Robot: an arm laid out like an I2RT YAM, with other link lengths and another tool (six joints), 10 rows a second.
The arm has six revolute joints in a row. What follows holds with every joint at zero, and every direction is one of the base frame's. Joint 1 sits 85.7 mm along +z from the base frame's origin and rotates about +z. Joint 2 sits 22.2 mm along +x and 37.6 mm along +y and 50.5 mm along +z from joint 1 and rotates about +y. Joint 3 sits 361.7 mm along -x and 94.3 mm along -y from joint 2 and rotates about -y. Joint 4 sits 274.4 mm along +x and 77.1 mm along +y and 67.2 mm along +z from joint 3 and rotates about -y. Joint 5 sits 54.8 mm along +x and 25.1 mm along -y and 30 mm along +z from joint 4 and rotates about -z. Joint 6 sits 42.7 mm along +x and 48.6 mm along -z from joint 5 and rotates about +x. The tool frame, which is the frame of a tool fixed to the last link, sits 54 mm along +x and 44 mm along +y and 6 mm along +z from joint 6; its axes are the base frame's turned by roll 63.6, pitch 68.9 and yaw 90 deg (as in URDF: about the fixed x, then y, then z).
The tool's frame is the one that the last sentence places.
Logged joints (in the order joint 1, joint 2, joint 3, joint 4, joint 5, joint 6), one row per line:
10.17, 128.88, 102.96, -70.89, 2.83, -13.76
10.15, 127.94, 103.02, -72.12, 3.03, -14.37
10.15, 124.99, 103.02, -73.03, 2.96, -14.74
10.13, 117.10, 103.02, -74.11, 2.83, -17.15
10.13, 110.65, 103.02, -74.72, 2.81, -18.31
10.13, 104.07, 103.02, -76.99, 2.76, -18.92
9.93, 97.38, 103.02, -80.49, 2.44, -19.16
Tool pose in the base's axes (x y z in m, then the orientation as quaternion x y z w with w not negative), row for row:
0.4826, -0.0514, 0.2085, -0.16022, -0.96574, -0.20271, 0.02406
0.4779, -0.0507, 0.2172, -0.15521, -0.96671, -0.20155, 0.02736
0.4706, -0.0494, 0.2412, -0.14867, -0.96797, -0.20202, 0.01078
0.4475, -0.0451, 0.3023, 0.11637, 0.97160, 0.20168, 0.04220
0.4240, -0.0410, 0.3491, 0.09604, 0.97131, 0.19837, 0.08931
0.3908, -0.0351, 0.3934, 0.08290, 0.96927, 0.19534, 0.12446
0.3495, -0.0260, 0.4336, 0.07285, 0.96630, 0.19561, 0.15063
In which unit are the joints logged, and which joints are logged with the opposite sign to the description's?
The joints are logged in degrees. Opposite sign: joint 1.
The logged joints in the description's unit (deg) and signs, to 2 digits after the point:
-10.17, 128.88, 102.96, -70.89, 2.83, -13.76
-10.15, 127.94, 103.02, -72.12, 3.03, -14.37
-10.15, 124.99, 103.02, -73.03, 2.96, -14.74
-10.13, 117.10, 103.02, -74.11, 2.83, -17.15
-10.13, 110.65, 103.02, -74.72, 2.81, -18.31
-10.13, 104.07, 103.02, -76.99, 2.76, -18.92
-9.93, 97.38, 103.02, -80.49, 2.44, -19.16

